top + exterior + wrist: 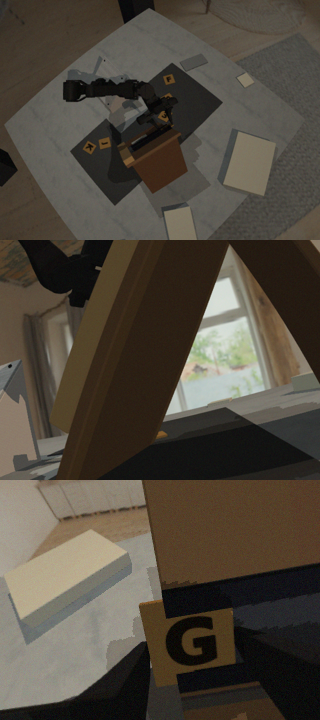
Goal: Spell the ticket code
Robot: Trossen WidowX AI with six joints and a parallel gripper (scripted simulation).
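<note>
My gripper tip is 110 mm to the left of the white ticket, 80 mm above it and 70 mm past it. The rest, counted from my gripper tip: cream block (380 mm ahead, 180 mm to the left, 160 mm below); dark mat (180 mm below, 170 mm behind, 20 mm to the right); cream pad (560 mm to the left, 170 mm below, 70 mm ahead).
</note>
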